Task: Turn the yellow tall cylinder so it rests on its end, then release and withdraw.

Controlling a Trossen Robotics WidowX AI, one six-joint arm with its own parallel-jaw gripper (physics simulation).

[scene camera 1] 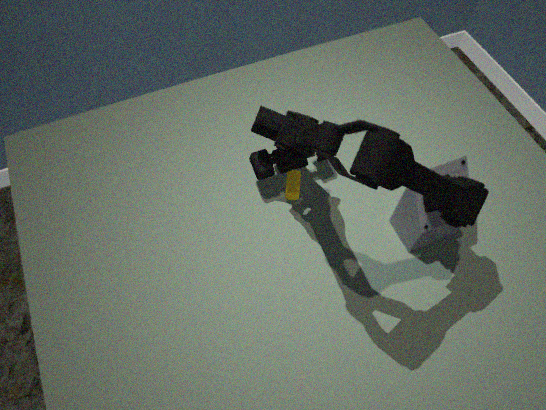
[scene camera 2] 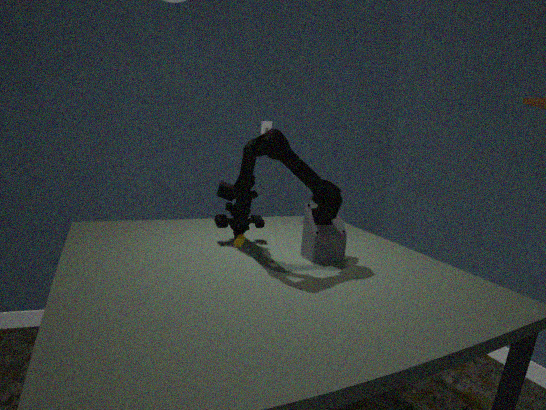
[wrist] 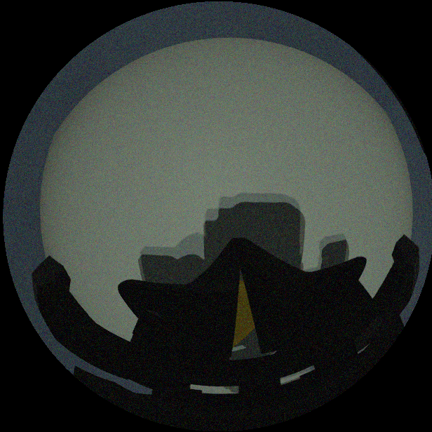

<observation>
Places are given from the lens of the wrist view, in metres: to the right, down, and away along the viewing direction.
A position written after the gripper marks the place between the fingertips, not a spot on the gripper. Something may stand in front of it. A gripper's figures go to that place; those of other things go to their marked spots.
gripper (wrist: 237, 243): 0.01, 0.02, 0.10
yellow tall cylinder (wrist: 244, 324): 0.02, 0.07, 0.07
</observation>
